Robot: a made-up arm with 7 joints. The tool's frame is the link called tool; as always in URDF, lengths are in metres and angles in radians. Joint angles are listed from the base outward.
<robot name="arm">
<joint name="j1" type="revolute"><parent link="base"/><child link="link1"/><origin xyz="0 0 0.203"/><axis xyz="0 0 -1"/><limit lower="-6.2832" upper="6.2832"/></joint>
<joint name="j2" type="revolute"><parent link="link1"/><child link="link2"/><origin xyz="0 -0.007 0.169"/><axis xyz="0 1 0"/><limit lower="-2.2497" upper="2.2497"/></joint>
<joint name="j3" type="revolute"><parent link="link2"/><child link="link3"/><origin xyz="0 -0.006 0.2"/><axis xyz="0 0 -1"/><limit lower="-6.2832" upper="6.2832"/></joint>
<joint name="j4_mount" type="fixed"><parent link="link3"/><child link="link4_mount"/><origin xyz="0 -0.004 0.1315"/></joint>
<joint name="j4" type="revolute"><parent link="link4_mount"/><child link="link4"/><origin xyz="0 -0.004 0.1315"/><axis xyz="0 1 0"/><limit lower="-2.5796" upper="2.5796"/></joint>
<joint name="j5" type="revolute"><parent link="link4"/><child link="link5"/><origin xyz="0 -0.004 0.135"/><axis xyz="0 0 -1"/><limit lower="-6.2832" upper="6.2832"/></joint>
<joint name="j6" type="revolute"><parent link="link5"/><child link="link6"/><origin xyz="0 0 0.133"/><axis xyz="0 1 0"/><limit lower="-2.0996" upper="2.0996"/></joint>
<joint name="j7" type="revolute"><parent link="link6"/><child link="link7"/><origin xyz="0 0 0.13"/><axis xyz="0 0 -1"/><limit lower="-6.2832" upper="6.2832"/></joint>
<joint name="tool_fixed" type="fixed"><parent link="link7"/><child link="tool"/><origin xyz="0 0 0" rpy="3.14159 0 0"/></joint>
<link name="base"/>
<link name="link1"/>
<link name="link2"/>
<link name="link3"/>
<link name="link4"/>
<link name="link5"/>
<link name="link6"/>
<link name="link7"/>
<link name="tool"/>
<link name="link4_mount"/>
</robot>
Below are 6 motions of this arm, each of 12 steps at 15 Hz.
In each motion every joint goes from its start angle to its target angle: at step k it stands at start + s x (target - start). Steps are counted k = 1, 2, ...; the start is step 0. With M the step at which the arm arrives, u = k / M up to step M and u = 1 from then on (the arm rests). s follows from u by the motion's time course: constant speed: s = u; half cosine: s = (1 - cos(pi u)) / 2; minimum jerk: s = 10 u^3 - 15 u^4 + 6 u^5.
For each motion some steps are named. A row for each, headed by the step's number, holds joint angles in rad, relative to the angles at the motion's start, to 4 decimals.
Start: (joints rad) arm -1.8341 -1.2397 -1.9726 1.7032 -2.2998 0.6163 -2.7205
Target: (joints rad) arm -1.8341 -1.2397 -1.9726 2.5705 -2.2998 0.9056 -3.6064
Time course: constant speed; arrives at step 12
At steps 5, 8, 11, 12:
5: 0.0000 0.0000 0.0000 0.3614 0.0000 0.1205 -0.3691
8: 0.0000 0.0000 0.0000 0.5782 0.0000 0.1929 -0.5906
11: 0.0000 0.0000 0.0000 0.7950 0.0000 0.2652 -0.8121
12: 0.0000 0.0000 0.0000 0.8673 0.0000 0.2893 -0.8859

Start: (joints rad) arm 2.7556 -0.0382 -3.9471 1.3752 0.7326 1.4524 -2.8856
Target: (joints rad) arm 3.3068 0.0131 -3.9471 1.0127 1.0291 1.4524 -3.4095
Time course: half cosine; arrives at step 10
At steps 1, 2, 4, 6, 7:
1: 0.0135 0.0013 0.0000 -0.0089 0.0073 0.0000 -0.0128
2: 0.0526 0.0049 0.0000 -0.0346 0.0283 0.0000 -0.0500
4: 0.1904 0.0177 0.0000 -0.1252 0.1024 0.0000 -0.1810
6: 0.3608 0.0336 0.0000 -0.2373 0.1941 0.0000 -0.3429
7: 0.4376 0.0407 0.0000 -0.2878 0.2354 0.0000 -0.4159

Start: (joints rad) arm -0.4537 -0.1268 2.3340 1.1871 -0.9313 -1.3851 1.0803
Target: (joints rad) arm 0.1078 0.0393 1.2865 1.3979 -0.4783 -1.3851 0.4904
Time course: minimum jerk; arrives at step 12
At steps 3, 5, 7, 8, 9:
3: 0.0581 0.0172 -0.1084 0.0218 0.0469 0.0000 -0.0611
5: 0.1946 0.0576 -0.3631 0.0731 0.1570 0.0000 -0.2045
7: 0.3669 0.1085 -0.6844 0.1377 0.2960 0.0000 -0.3854
8: 0.4437 0.1312 -0.8277 0.1666 0.3579 0.0000 -0.4661
9: 0.5034 0.1489 -0.9391 0.1890 0.4061 0.0000 -0.5288

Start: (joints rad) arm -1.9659 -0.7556 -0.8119 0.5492 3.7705 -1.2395 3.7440
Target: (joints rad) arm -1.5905 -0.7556 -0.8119 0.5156 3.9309 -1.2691 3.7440
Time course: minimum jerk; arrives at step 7
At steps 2, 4, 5, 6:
2: 0.0543 0.0000 0.0000 -0.0049 0.0232 -0.0043 0.0000
4: 0.2373 0.0000 0.0000 -0.0212 0.1014 -0.0187 0.0000
5: 0.3211 0.0000 0.0000 -0.0287 0.1372 -0.0253 0.0000
6: 0.3667 0.0000 0.0000 -0.0328 0.1567 -0.0289 0.0000

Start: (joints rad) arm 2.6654 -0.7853 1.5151 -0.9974 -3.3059 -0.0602 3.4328
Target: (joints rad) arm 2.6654 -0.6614 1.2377 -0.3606 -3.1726 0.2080 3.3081
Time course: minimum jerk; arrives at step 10
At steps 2, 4, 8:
2: 0.0000 0.0072 -0.0161 0.0369 0.0077 0.0155 -0.0072
4: 0.0000 0.0393 -0.0881 0.2021 0.0423 0.0851 -0.0396
8: 0.0000 0.1167 -0.2613 0.5999 0.1256 0.2527 -0.1175

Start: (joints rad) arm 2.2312 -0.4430 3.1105 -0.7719 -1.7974 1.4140 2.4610
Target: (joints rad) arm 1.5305 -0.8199 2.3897 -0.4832 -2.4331 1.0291 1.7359
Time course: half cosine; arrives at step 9
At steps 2, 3, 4, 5, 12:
2: -0.0820 -0.0441 -0.0843 0.0338 -0.0744 -0.0450 -0.0848
3: -0.1752 -0.0942 -0.1802 0.0722 -0.1589 -0.0962 -0.1813
4: -0.2895 -0.1557 -0.2978 0.1193 -0.2627 -0.1590 -0.2996
5: -0.4112 -0.2212 -0.4230 0.1694 -0.3730 -0.2259 -0.4255
12: -0.7007 -0.3769 -0.7208 0.2887 -0.6357 -0.3849 -0.7251

